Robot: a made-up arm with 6 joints. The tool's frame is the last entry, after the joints. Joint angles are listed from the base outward. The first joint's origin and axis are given. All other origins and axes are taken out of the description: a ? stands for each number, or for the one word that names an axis. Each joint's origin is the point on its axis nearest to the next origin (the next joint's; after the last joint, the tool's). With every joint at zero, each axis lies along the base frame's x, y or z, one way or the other. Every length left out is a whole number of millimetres.
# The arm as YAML. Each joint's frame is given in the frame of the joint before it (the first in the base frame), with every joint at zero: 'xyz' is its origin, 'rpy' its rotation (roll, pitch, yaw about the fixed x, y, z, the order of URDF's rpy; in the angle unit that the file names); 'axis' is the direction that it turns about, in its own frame. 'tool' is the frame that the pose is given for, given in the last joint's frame.
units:
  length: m
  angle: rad
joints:
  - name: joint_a
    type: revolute
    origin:
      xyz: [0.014, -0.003, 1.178]
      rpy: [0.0, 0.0, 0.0]
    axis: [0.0, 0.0, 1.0]
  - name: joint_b
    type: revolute
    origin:
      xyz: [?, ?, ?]
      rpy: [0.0, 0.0, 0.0]
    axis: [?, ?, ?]
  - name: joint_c
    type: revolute
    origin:
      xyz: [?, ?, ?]
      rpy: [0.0, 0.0, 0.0]
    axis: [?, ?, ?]
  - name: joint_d
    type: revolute
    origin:
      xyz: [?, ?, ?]
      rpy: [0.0, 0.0, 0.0]
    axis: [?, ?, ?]
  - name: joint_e
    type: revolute
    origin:
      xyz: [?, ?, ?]
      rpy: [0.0, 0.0, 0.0]
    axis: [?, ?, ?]
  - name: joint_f
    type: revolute
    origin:
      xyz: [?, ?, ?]
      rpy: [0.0, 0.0, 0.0]
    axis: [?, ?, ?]
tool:
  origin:
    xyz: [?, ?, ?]
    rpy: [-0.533, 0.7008, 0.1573]
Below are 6 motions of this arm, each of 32 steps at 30 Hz.
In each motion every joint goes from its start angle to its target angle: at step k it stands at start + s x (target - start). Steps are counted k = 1, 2, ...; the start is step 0. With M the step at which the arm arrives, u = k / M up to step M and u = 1 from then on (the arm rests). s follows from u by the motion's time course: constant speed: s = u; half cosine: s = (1 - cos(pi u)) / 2; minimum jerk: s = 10 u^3 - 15 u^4 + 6 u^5.
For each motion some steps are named. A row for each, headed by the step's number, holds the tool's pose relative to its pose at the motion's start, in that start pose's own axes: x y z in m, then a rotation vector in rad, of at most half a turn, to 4 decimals.
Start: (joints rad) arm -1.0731 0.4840 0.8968 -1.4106 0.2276 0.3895
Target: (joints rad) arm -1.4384 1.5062 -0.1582 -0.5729 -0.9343 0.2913
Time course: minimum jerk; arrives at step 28
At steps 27, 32:
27: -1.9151 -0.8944 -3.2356 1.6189 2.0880 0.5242
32: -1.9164 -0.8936 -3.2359 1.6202 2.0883 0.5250

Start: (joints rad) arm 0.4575 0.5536 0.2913 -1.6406 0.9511 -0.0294
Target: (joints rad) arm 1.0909 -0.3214 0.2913 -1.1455 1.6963 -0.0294
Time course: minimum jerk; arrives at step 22
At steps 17, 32:
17: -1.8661 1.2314 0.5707 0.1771 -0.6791 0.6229
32: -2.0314 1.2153 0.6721 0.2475 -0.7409 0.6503

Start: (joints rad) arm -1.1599 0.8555 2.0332 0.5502 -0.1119 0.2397
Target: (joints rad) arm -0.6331 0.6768 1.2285 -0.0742 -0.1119 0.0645
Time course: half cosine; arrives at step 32
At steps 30, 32:
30: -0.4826 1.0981 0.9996 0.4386 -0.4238 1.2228
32: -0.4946 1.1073 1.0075 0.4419 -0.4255 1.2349

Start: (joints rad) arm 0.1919 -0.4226 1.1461 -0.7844 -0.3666 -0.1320
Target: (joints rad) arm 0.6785 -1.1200 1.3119 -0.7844 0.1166 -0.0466
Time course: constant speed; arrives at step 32
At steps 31, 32:
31: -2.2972 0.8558 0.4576 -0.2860 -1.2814 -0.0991
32: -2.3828 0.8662 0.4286 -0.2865 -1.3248 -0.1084

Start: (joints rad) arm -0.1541 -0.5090 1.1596 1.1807 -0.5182 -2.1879
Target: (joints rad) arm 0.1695 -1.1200 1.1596 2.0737 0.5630 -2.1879
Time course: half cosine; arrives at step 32
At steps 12, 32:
12: -0.3927 0.2426 0.4212 -0.3536 -0.1094 0.2449
32: -1.5648 0.3366 1.0264 -1.1249 -0.1375 0.4101

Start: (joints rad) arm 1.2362 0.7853 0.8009 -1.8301 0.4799 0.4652
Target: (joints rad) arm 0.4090 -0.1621 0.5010 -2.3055 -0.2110 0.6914
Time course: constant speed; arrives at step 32
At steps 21, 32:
21: -1.5752 0.3135 1.1756 -0.2203 -0.4147 0.3194
32: -2.3910 0.7124 1.1517 -0.5408 -0.5892 0.4316

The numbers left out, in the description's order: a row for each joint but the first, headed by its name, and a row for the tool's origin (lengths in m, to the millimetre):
joint_b: xyz 0.263 -0.012 0.0, axis 0.0 1.0 0.0
joint_c: xyz -0.005 0.0 1.41, axis 0.0 -1.0 0.0
joint_d: xyz 1.631 0.0 0.097, axis -1.0 0.0 0.0
joint_e: xyz 0.0 -0.036 -0.006, axis 0.0 -1.0 0.0
joint_f: xyz 0.213 0.0 -0.03, axis -1.0 0.0 0.0
tool: xyz 0.0 -0.016 -0.03

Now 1 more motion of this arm.
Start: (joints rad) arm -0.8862 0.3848 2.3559 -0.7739 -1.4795 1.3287
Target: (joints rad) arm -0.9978 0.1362 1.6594 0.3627 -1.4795 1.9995
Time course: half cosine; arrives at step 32
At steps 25, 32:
25: 0.3149 0.0118 -0.3306 -0.5784 0.9283 0.7013
32: 0.3350 0.0294 -0.3618 -0.6962 1.0070 0.8157

